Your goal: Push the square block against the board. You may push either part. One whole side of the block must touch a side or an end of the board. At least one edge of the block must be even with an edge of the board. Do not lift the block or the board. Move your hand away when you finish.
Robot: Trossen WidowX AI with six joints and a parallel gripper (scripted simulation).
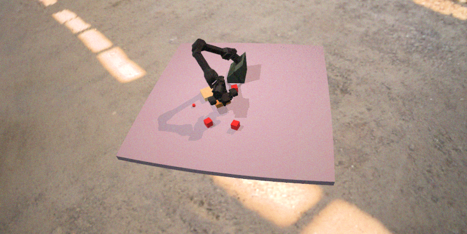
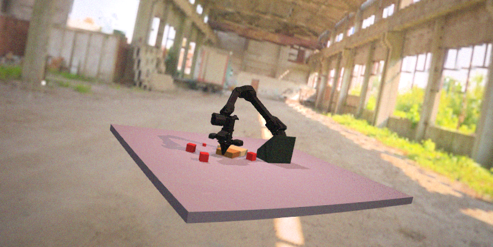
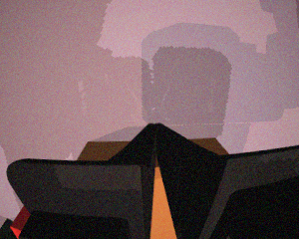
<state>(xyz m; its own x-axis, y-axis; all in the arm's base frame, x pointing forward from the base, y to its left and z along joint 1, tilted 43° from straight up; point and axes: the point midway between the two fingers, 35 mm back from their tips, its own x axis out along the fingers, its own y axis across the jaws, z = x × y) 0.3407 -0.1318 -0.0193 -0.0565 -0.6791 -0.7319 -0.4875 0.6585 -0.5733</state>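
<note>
Right now the square block is 60 mm behind my gripper tip, 30 mm to the right of it and 10 mm above it. Round my gripper tip: red piece 210 mm to the right, 10 mm behind; then board 140 mm behind, 100 mm to the right, 10 mm above.
</note>
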